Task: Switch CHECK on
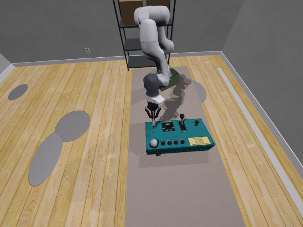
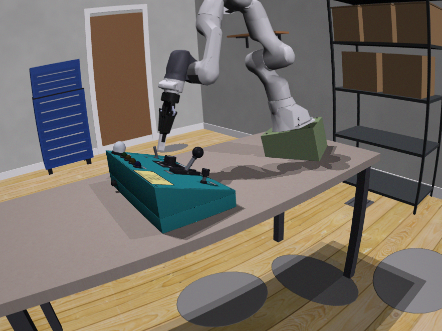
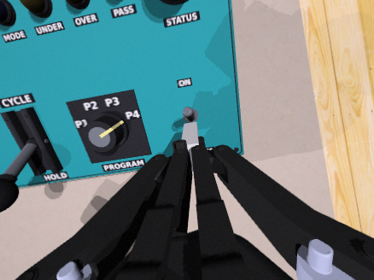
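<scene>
My hand is 30 mm short of the check toggle and 40 mm above it. The rest, counted from my hand: program dial 30 mm ahead, 110 mm to the left, 40 mm below; then cycle lever 10 mm behind, 240 mm to the left, 30 mm below; then teal console 50 mm ahead, 180 mm to the left, 60 mm below.
</scene>
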